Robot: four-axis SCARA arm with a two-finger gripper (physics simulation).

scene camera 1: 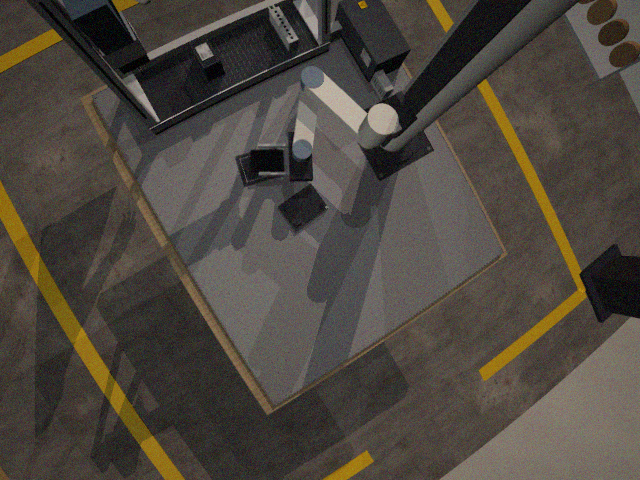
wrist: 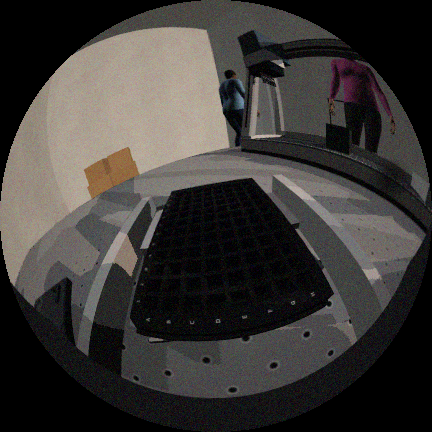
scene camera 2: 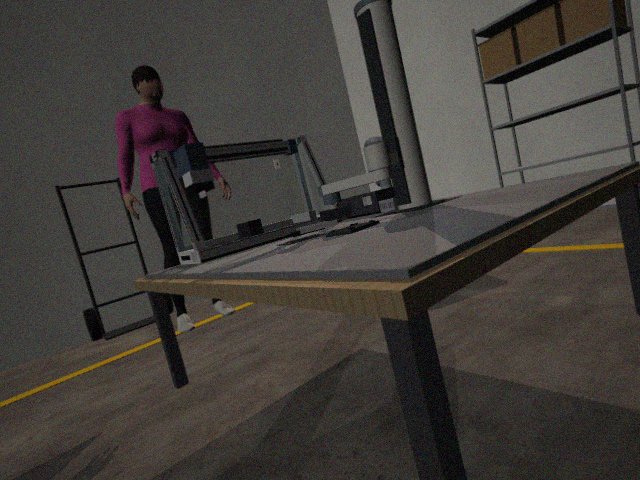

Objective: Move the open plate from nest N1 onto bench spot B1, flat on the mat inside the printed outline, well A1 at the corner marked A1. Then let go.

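Frame: origin at the arm's base, x left, y up, z ahead, level; metres.
Seen in the pictures: gripper, fingertip midpoint: [scene camera 1: 258,160] [wrist: 212,194] [scene camera 2: 298,231].
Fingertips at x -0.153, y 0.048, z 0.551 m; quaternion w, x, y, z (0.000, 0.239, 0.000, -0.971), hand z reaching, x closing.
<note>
Pixels of each thing's top centre, then the offset from my fingertips to it. "spot": a spot on its surface instead. Level surfaces: height alone.
- open black plate, middle of its top: [wrist: 216,219] [scene camera 1: 267,160] dx +0.016, dy -0.001, dz -0.030 m
- dark mat, its level: dy -0.033 m
- dark square block, middle of its top: [scene camera 2: 351,225] [scene camera 1: 303,206] dx +0.241, dy -0.017, dz -0.063 m
- dark box, surface spot: [scene camera 1: 379,38] spot: dx -0.190, dy +0.080, dz -0.656 m
My gripper [scene camera 1: 267,159] [wrist: 212,194] is shut on the open black plate [scene camera 1: 268,158] [wrist: 227,260], with one finger along each long side. In the wrist view, the letters A to H run along the plate's near edge, with A at the near left. The dark mat [scene camera 1: 245,173] of the bench spot shows beside and under the plate in scene camera 1. There the plate lies over the mat's right part and looks turned slightly from the outline. The plate hides most of the mat in the wrist view, including the A1 mark. I cannot tell whether the plate touches the mat.
A dark square block [scene camera 1: 303,208], perhaps the nest, sits close beside the plate and arm. A gantry frame [scene camera 1: 240,86] [scene camera 2: 242,149] with a dark tray stands behind. A dark box [scene camera 1: 379,38] stands near the arm's column. People stand beyond the table.
</note>
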